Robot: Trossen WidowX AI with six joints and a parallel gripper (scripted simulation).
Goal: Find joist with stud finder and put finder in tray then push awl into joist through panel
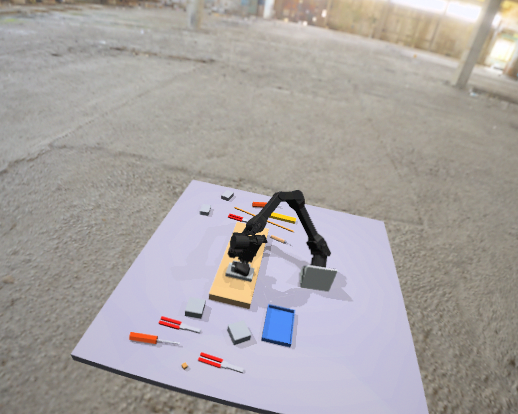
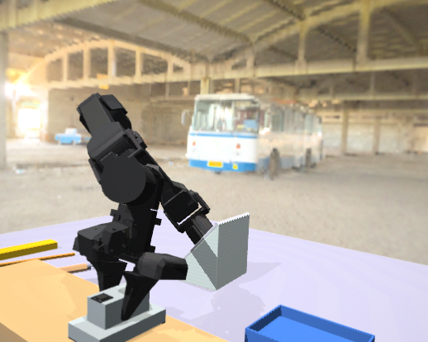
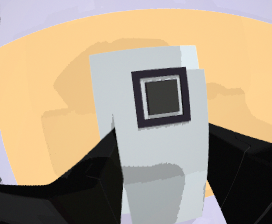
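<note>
Now: gripper tip 200 mm past the blue tray, 220 mm to the right of it and 50 mm above it. Round my gripper tip: wooden-handled awl (210 mm behind, 310 mm to the right, 60 mm below); then grey stud finder (10 mm ahead, 20 mm above); then tan cube (130 mm ahead, 450 mm to the left, 60 mm below).
</note>
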